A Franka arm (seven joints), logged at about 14 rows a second.
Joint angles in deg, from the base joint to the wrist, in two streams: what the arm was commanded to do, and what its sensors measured. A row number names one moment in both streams.
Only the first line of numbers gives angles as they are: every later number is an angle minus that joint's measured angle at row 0.
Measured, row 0:
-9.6, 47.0, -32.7, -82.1, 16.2, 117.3, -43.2
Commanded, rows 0 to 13:
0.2, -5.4, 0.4, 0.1, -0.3, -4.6, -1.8
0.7, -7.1, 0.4, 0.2, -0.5, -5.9, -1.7
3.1, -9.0, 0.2, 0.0, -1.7, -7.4, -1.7
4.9, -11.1, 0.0, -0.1, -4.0, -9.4, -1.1
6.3, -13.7, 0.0, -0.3, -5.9, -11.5, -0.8
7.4, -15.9, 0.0, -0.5, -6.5, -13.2, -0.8
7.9, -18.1, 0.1, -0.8, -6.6, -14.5, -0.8
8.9, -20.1, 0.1, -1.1, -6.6, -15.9, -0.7
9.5, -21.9, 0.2, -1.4, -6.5, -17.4, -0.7
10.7, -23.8, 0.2, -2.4, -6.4, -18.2, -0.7
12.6, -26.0, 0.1, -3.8, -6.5, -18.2, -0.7
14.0, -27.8, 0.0, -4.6, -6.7, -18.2, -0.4
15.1, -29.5, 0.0, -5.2, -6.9, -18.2, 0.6
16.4, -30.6, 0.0, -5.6, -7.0, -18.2, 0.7
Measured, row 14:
13.3, -25.9, 0.2, -1.7, -5.6, -18.4, -0.5
